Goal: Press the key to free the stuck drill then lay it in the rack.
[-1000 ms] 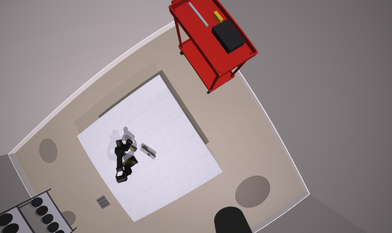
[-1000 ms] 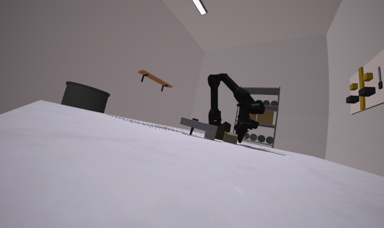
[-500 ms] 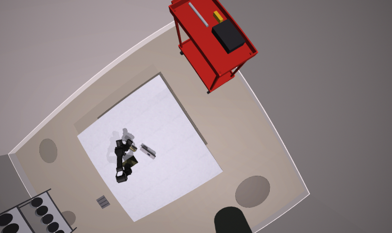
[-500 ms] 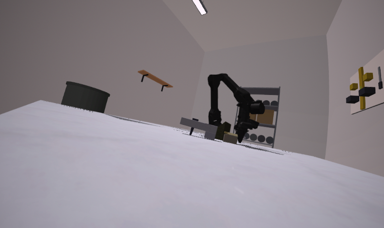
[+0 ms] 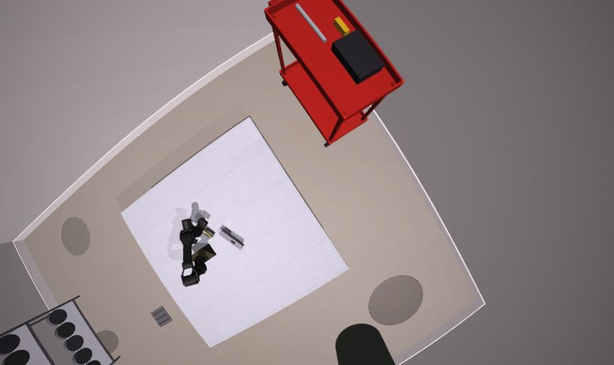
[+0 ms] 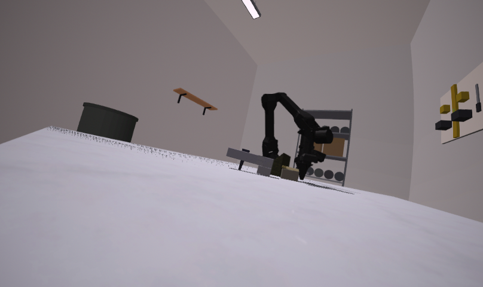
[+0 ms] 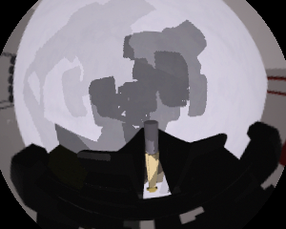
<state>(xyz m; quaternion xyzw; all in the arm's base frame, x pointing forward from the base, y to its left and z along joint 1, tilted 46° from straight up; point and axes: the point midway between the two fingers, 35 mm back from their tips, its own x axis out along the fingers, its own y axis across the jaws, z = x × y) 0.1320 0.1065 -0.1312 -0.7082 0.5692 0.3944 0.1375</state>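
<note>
Now: gripper tip 1 cm short of the drill, 4 cm to the left of it and 4 cm below it. Round my gripper tip: grey block: 15 cm ahead, 17 cm to the right, 4 cm above.
</note>
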